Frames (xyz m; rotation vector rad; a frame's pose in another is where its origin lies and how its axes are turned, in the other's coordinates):
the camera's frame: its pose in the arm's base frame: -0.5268 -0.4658 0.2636 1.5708 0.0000 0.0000
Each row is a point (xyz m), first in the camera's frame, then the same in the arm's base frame.
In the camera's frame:
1: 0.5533 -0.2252 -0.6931
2: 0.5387 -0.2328 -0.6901
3: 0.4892 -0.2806 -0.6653
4: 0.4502 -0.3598 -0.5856
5: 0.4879 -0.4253 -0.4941
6: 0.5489 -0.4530 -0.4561
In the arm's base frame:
1: 0.0265 0.2273 0.0384
2: 0.0119 0.2243 0.0308
3: -0.0376 0.1995 -0.0170
4: -0.0766 0.1198 -0.0962
5: -0.0389 0.0283 -0.1617
6: 0.0221 -0.0097 -0.1894

